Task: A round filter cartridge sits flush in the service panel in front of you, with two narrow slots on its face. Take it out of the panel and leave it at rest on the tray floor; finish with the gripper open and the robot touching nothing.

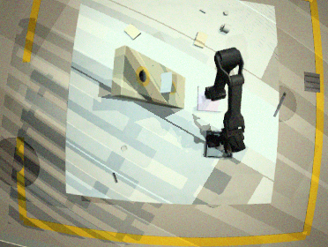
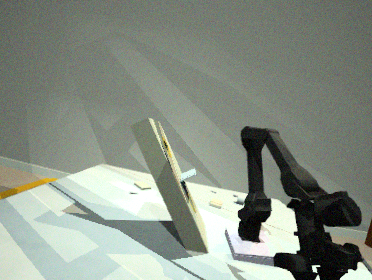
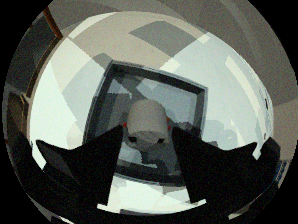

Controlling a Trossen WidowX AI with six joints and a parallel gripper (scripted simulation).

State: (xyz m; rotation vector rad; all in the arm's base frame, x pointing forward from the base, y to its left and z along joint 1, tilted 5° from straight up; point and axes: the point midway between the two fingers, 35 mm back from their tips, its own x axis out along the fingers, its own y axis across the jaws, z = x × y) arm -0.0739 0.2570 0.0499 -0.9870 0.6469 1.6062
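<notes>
Now: the round filter cartridge right at my gripper tip. The rest, counted from my gripper tip: tray (40 mm below).
</notes>
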